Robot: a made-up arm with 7 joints.
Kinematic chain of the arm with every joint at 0, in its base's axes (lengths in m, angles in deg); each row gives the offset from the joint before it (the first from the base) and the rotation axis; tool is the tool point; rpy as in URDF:
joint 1: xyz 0 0 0.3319 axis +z
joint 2: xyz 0 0 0 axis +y
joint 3: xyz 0 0 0.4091 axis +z
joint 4: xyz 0.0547 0 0 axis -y
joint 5: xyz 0.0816 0 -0.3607 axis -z
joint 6: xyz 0 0 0 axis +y
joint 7: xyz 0.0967 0 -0.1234 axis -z
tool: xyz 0 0 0 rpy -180 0 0
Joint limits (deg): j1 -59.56..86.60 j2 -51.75..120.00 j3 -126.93..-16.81 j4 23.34..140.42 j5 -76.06..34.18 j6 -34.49..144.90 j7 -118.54..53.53
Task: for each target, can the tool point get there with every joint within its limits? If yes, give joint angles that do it. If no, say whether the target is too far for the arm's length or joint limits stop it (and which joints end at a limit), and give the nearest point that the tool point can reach.
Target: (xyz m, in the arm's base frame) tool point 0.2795 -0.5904 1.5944
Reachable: no: too far | nearest point 0.1825 -0.3856 1.1565 | short by 0.493 m
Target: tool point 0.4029 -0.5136 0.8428
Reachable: yes | joints -9.01 23.56 -67.06 99.65 -25.23 -1.59 -86.42
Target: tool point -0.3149 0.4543 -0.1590
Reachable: no: joint limits stop it (at a limit: joint 1, joint 2, joint 3, joint 4, joint 5, joint 6) | nearest point -0.0407 0.5666 -0.2891 | short by 0.324 m
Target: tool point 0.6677 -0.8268 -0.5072
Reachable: no: too far | nearest point 0.4578 -0.5669 -0.2434 | short by 0.426 m
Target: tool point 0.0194 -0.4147 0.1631
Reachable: yes | joints -47.82 38.12 -43.67 35.70 -60.99 14.44 11.36
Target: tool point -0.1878 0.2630 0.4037
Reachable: no: joint limits stop it (at a limit: joint 1, joint 3, joint 4, joint 5, joint 6) | nearest point -0.2180 0.1944 0.3939 | short by 0.076 m
